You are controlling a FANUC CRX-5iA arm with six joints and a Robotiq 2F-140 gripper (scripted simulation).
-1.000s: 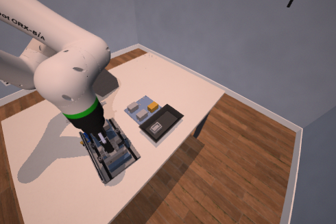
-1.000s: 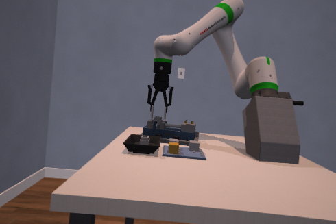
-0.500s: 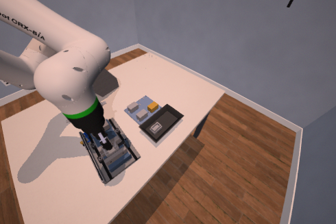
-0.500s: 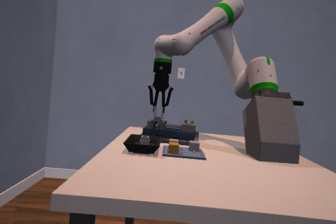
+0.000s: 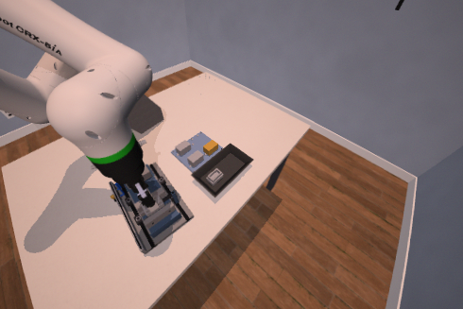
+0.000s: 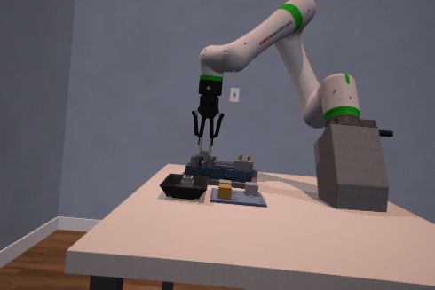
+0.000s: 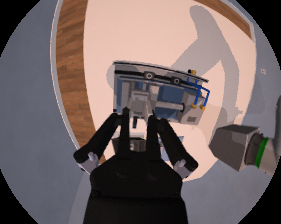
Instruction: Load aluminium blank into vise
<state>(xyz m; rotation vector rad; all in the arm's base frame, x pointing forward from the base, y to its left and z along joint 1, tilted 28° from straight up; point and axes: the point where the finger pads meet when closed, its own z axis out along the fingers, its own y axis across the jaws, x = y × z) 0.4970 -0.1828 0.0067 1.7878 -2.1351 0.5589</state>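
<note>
My gripper is now 6 cm past the vise, 2 cm to the right of it and 10 cm above it. Also, from my hand: brass blank (6 cm behind, 34 cm to the left, 11 cm below).
</note>
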